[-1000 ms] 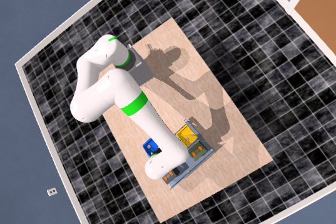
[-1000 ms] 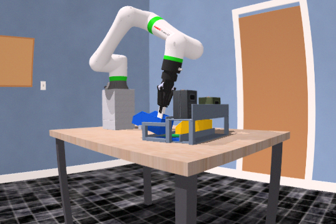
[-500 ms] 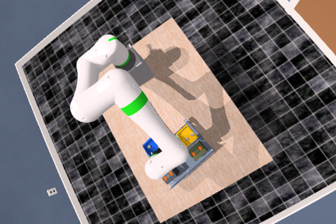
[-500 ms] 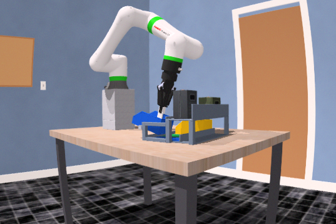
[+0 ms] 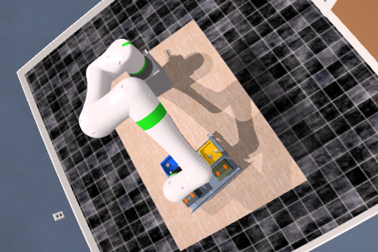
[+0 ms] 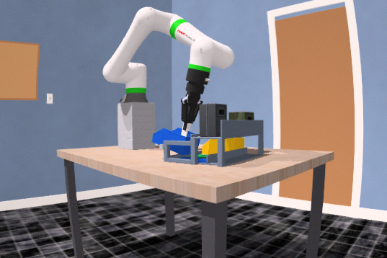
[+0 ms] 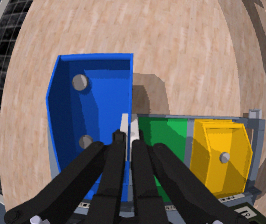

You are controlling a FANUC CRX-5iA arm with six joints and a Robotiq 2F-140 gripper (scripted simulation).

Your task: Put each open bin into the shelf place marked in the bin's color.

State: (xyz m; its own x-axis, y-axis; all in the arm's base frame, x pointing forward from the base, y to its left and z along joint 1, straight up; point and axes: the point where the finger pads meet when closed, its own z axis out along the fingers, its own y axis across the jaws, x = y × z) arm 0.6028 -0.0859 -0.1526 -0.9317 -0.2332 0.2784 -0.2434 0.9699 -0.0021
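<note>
My hand is 50 mm to the left of the blue bin and 40 mm above it. The rest, counted from my hand: yellow bin 30 mm ahead, 190 mm to the left, 80 mm below; dark box 180 mm ahead, 10 mm to the right, 40 mm above.
</note>
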